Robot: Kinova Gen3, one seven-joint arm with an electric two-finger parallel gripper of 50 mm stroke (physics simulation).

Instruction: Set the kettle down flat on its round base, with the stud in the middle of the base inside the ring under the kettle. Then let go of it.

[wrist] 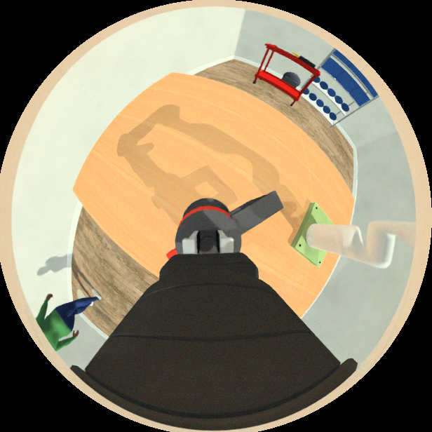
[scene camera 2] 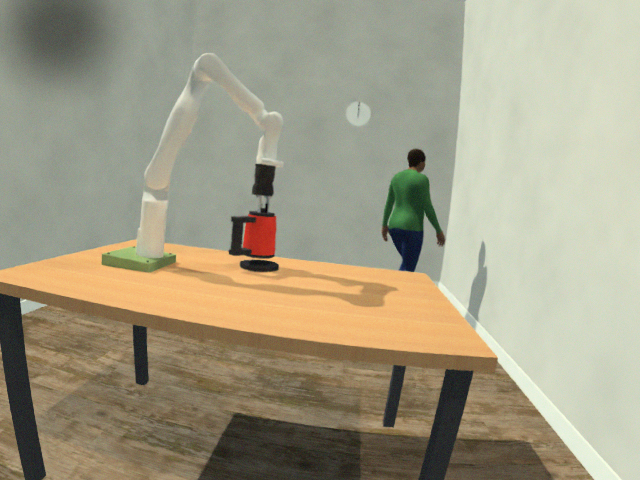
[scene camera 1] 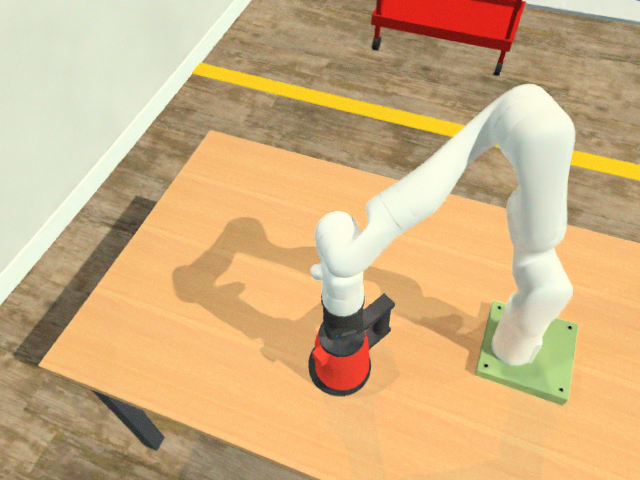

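Observation:
The red kettle (scene camera 1: 342, 365) (scene camera 2: 259, 235), with a black handle and dark lid, hangs close to upright above its round black base (scene camera 1: 329, 390) (scene camera 2: 259, 266) (wrist: 208, 202). In scene camera 2 a narrow gap shows between kettle and base. In scene camera 1 more of the base's rim shows on the left than on the right of the kettle. The base lies on the table. My gripper (scene camera 2: 264, 205) (wrist: 207, 237) is above the kettle, shut on the knob of its lid. The stud and the ring under the kettle are hidden.
The kettle's handle (scene camera 1: 379, 317) (scene camera 2: 236, 236) (wrist: 259, 212) sticks out toward the green mounting plate (scene camera 1: 527, 379) (scene camera 2: 129, 260) (wrist: 316, 215). A red cart (scene camera 1: 439, 28) (wrist: 280, 87) stands on the floor beyond the table. A person in green (scene camera 2: 409, 201) (wrist: 56, 325) is beyond the table.

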